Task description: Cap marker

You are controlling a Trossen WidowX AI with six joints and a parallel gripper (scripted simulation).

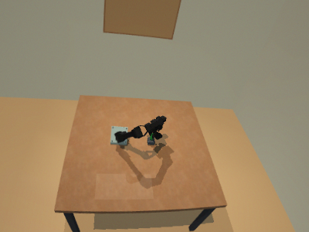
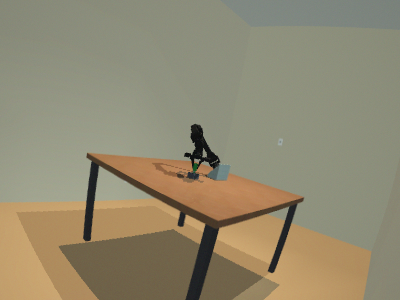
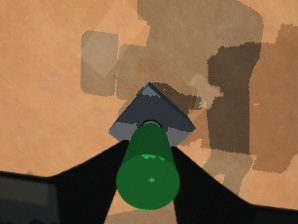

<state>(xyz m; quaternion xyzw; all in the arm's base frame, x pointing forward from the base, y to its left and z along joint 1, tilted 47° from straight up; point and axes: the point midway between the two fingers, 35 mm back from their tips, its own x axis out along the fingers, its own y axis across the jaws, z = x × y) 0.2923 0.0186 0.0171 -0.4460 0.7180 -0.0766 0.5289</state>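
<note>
My gripper tip is now 1 cm below the marker cap. Round my gripper tip: holder block: 5 cm below.
</note>
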